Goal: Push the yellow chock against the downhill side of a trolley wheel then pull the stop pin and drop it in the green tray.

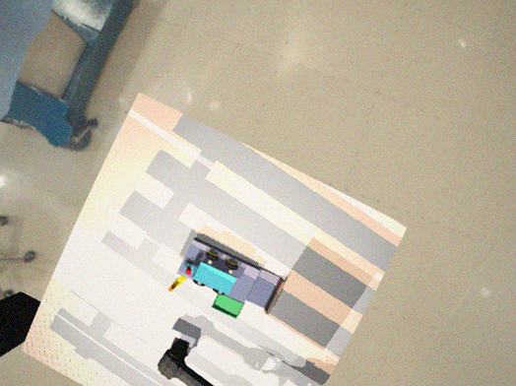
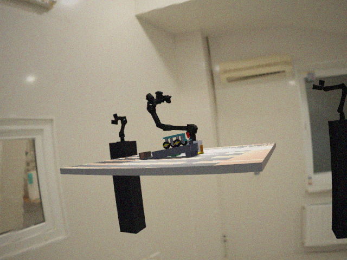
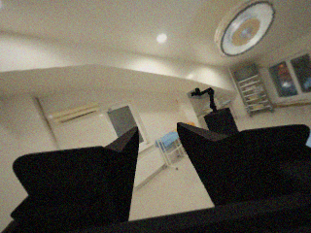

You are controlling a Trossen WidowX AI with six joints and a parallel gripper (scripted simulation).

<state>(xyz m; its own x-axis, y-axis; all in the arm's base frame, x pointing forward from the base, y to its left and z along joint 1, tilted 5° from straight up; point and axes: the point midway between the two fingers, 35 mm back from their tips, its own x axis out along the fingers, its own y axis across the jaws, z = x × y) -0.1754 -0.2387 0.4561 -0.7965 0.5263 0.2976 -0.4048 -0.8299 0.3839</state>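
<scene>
Now: the yellow chock 42 cm ahead of my gripper tip, 37 cm to the left of it and 52 cm below it. Round my gripper tip: dark brown stop block 53 cm ahead, 2 cm to the right, 51 cm below; green tray 41 cm ahead, 14 cm to the left, 55 cm below; trolley 55 cm ahead, 24 cm to the left, 43 cm below.
</scene>
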